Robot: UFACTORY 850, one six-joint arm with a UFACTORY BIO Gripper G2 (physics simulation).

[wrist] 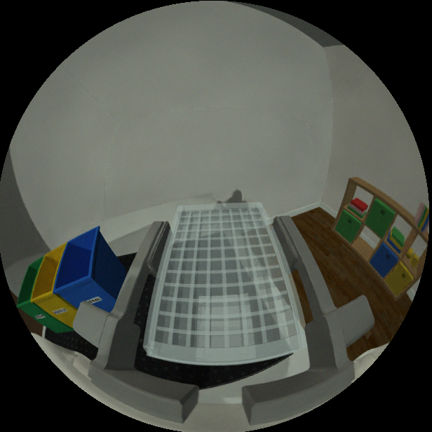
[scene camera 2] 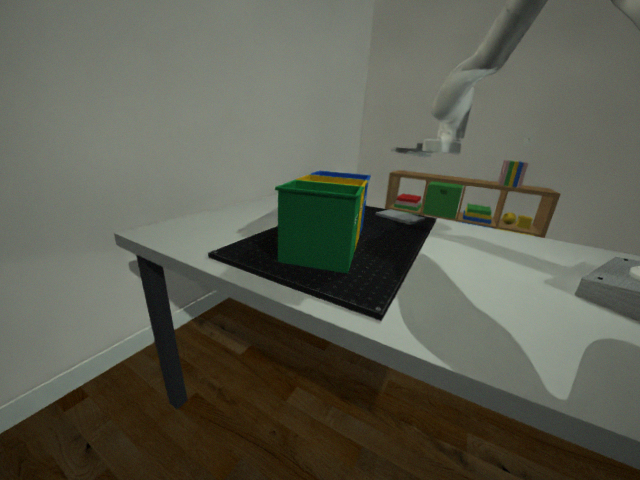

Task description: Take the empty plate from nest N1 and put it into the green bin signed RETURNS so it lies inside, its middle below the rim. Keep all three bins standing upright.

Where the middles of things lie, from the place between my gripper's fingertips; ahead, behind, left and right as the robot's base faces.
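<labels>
You'd find the gridded plate (wrist: 223, 295) 1 cm to the left of my hand, 3 cm behind it and 1 cm below it. Going by their middles, the gridded plate is the nearest to my hand of the things named here. The blue bin (wrist: 89, 270) is 14 cm ahead of my hand, 30 cm to the left of it and 18 cm below it, and the green bin (scene camera 2: 317, 222) is 9 cm ahead of my hand, 55 cm to the left of it and 18 cm below it.
</labels>
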